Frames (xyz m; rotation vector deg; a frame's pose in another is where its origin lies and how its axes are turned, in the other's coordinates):
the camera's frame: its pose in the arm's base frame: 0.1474 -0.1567 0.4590 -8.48 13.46 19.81
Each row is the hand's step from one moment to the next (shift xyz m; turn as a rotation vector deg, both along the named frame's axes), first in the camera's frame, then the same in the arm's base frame.
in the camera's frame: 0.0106 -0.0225 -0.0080 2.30 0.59 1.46
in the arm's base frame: 0.0160 -0.0190 -0.0080 2.19 1.55 0.76
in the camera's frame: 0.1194 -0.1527 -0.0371 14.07 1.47 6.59
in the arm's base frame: 0.1553 -0.1110 -0.0501 13.68 7.04 2.64
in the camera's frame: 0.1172 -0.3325 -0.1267 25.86 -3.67 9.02
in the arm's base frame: 0.1984 -0.2954 -0.1172 26.75 6.45 2.53
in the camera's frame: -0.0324 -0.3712 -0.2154 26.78 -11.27 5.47
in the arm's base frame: 0.0574 -0.3951 -0.1607 29.55 -0.98 -0.33
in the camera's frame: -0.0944 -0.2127 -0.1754 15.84 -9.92 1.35
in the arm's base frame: -0.0469 -0.2600 -0.1230 18.24 -3.95 -1.68
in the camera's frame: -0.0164 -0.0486 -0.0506 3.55 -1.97 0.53
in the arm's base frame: -0.0081 -0.0597 -0.0395 4.04 -0.61 -0.18
